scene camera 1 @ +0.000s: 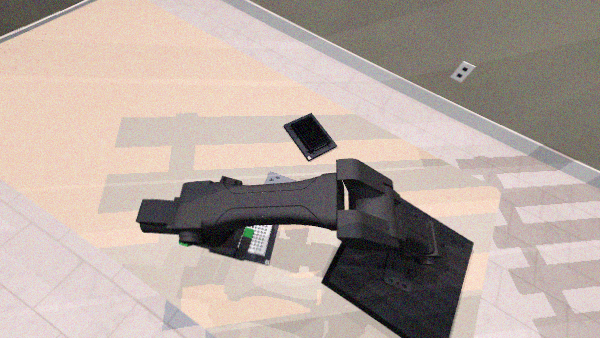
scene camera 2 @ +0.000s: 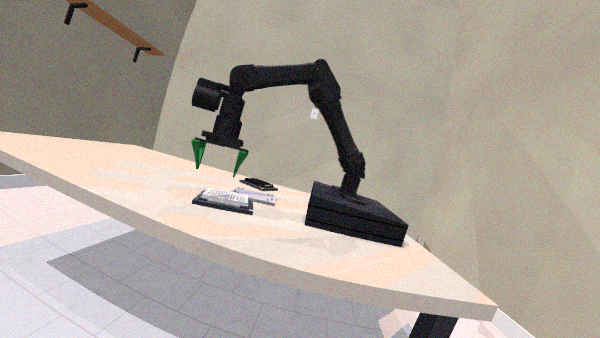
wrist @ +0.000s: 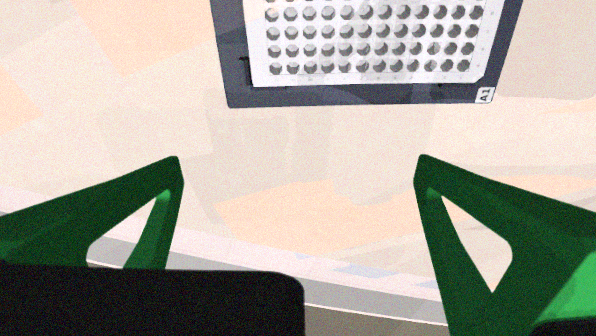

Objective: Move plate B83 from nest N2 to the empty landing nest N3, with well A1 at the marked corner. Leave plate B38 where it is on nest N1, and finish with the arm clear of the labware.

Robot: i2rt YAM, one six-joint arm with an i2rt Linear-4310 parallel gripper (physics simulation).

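A white well plate sits on a dark nest. In the wrist view the A1 mark is at the nest's lower right corner. A black plate sits on another dark nest. The empty light-grey nest lies between them, partly hidden by the arm in scene camera 1. No plate or nest numbers are readable. My gripper is open and empty, pointing down above the white plate's area, apart from it.
The arm's black base stands on the table to the right of the nests. The table's front edge runs across scene camera 2. A wooden shelf is on the wall at upper left.
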